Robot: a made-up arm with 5 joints.
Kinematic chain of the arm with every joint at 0, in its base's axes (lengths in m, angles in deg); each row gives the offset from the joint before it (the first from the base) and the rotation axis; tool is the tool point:
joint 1: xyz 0 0 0.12 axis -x
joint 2: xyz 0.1 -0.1 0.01 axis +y
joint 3: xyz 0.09 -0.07 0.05 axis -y
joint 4: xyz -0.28 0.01 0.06 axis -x
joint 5: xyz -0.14 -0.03 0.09 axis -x
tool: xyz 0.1 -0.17 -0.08
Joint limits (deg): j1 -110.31..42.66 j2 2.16..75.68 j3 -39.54..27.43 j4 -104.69..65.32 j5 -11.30..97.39
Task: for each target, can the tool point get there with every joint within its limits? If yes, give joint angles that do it. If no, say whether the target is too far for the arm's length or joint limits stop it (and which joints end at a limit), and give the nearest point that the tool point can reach.
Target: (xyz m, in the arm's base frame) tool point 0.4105 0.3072 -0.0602
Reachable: no: joint limits stop it (at a limit: joint 1, joint 2, joint 4, joint 5) | nearest point 0.5220 0.1307 0.1913 | short by 0.327 m
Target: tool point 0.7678 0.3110 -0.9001
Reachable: no: too far | nearest point 0.4703 0.0057 -0.3213 | short by 0.719 m
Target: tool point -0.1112 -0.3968 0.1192
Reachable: yes | joints -16.21 15.08 0.12 -36.92 21.78
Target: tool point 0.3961 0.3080 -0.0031
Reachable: no: joint limits stop it (at a limit: joint 1, joint 2, joint 4, joint 5) | nearest point 0.4868 0.1651 0.2287 | short by 0.287 m
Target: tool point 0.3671 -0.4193 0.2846
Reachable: yes | joints -22.48 66.93 -11.30 14.38 43.67
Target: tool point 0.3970 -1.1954 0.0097
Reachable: no: too far | nearest point 0.2394 -0.5679 0.0676 | short by 0.650 m
